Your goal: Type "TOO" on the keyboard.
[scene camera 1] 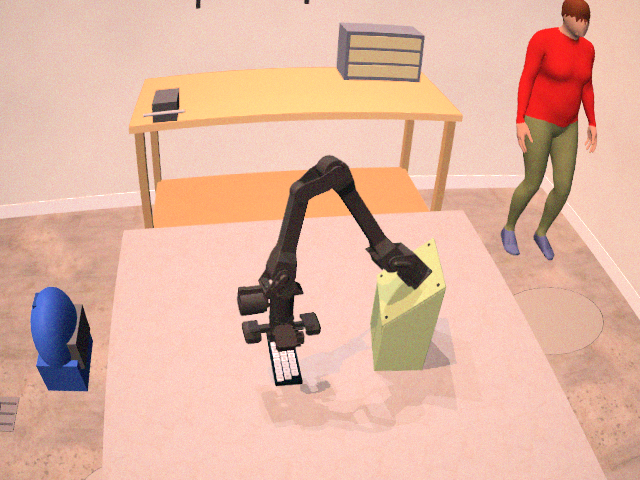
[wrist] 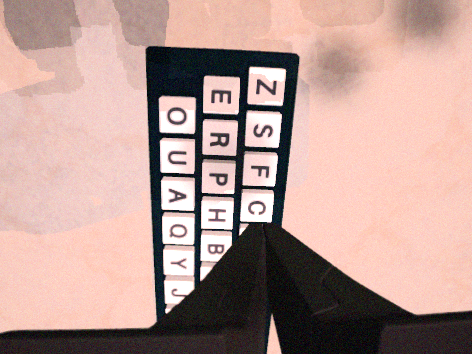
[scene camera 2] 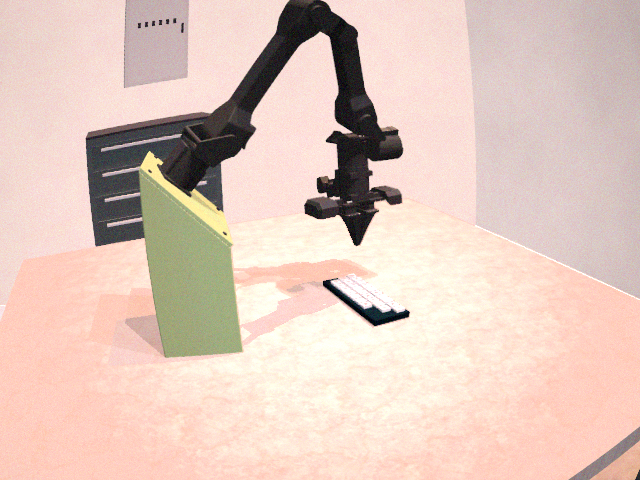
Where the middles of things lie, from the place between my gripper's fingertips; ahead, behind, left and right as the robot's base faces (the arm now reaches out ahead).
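Scene:
Relative to the key (wrist: 177, 114), my gripper is 30 mm past it, 30 mm to the right of it and 80 mm above it.

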